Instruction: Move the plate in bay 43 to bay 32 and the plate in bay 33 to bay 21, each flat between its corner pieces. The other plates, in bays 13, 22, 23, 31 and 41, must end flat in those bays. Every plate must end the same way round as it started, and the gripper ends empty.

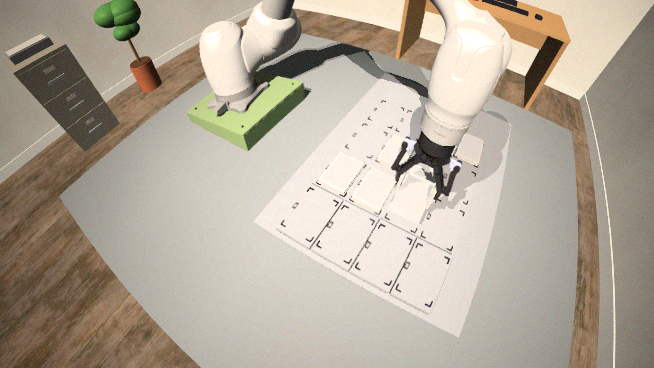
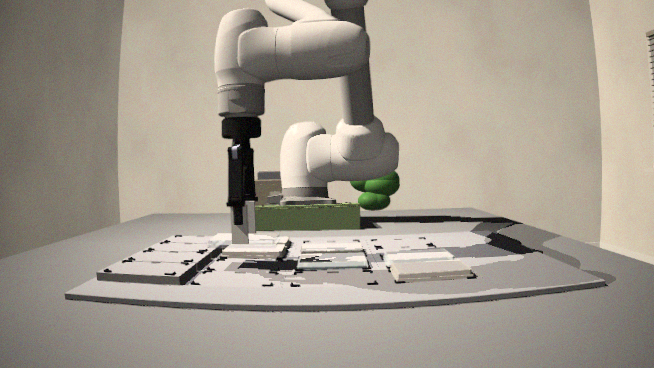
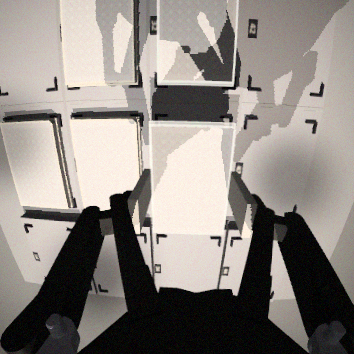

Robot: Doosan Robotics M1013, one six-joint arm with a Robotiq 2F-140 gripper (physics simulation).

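Frame: origin at the arm's base, x back, y right, z up, level; millimetres.
Where they show: gripper, fingertip midpoint: [image 1: 412, 196] [image 2: 244, 239] [image 3: 189, 182]; arm's base, link origin: [image 1: 238, 96] [image 2: 305, 204].
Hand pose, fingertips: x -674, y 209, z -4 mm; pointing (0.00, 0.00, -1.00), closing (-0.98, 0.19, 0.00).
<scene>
Things, the pixels of their top centre, and the offset from my fingertips. "*": a spot on its surface instead.
- cream plate, top centre: [image 3: 189, 185] [image 2: 244, 236] [image 1: 413, 195] dx +0, dy +0, dz +6 mm
- bay 22, surface spot: [image 3: 80, 50] [image 1: 389, 153] * dx +96, dy -158, dz -35 mm
- bay 23, surface spot: [image 3: 105, 160] [image 1: 377, 184] * dx +100, dy -30, dz -35 mm
- bay 13, surface spot: [image 3: 37, 165] [image 1: 344, 171] * dx +200, dy -40, dz -35 mm
- Bay 21, surface spot: [image 2: 405, 247] * dx +85, dy -350, dz -49 mm
- bay 43, surface spot: [image 3: 280, 165] * dx -119, dy +14, dz -49 mm
- raised slab, surface spot: [image 2: 135, 265] * dx -57, dy +208, dz -34 mm
A cream plate [image 1: 411, 202] [image 2: 272, 250] [image 3: 192, 160] is held level a little above bay 33. My gripper [image 1: 420, 186] [image 2: 243, 235] [image 3: 189, 182] is shut on its two long sides. One plate [image 2: 332, 260] [image 3: 197, 45] lies flat in bay 32. Plates lie flat in bay 22 [image 1: 390, 149] [image 3: 80, 50], bay 23 [image 1: 372, 190] [image 3: 105, 160] and bay 13 [image 1: 342, 172] [image 3: 37, 165]. A plate [image 1: 470, 150] [image 2: 432, 271] lies in bay 41, and the plate [image 2: 420, 257] behind it in bay 31. Bay 21 [image 2: 405, 247] and bay 43 [image 3: 280, 165] hold no plate.
A raised slab [image 1: 427, 275] [image 2: 135, 265] with four marked bays borders the third row. The arm stands on a green base [image 1: 275, 107] [image 2: 310, 217]. Filled bays 23 and 32 adjoin the held plate's place. A desk [image 1: 555, 30] and a cabinet [image 1: 65, 95] stand beyond the floor mat.
</scene>
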